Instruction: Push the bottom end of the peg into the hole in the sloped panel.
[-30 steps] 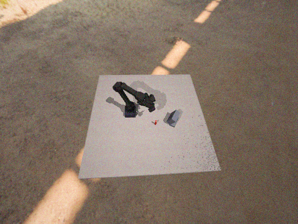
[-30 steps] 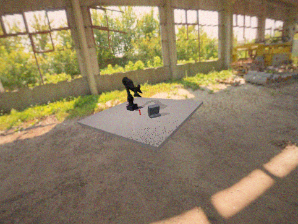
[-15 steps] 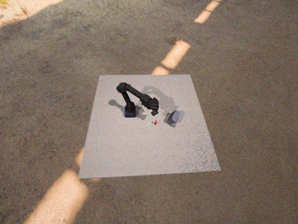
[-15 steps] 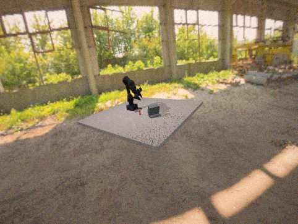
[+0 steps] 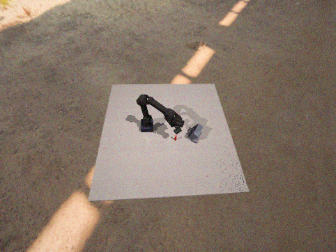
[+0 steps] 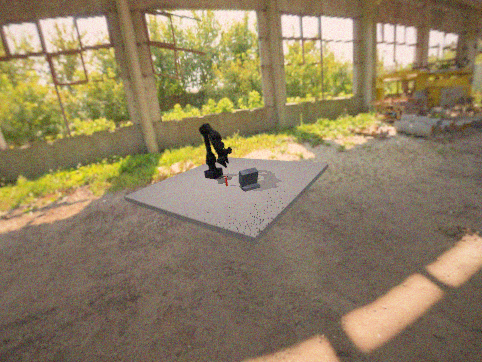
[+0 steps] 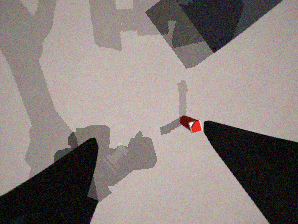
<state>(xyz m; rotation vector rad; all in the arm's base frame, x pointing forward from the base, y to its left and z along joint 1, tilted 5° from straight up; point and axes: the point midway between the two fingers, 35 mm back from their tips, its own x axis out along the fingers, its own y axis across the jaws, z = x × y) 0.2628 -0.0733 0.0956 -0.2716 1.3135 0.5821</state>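
My gripper tip is 2 cm short of the red peg, 6 cm to the left of it and 9 cm above it. Also, from my gripper tip: sloped panel: 21 cm ahead, 7 cm below.
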